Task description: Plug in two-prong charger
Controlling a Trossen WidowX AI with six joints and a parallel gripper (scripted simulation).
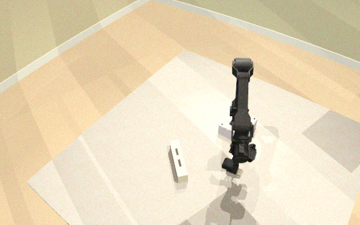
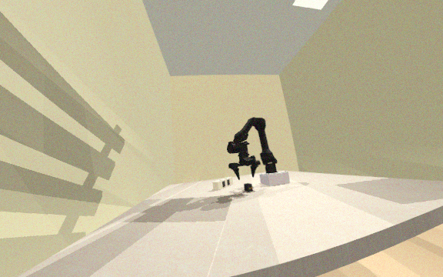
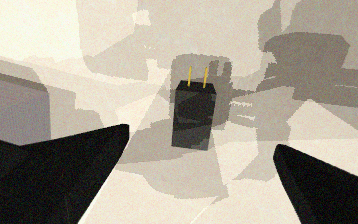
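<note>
Right now the charger is 10 mm behind my gripper tip, 10 mm to the left of it and 50 mm below it.
</note>
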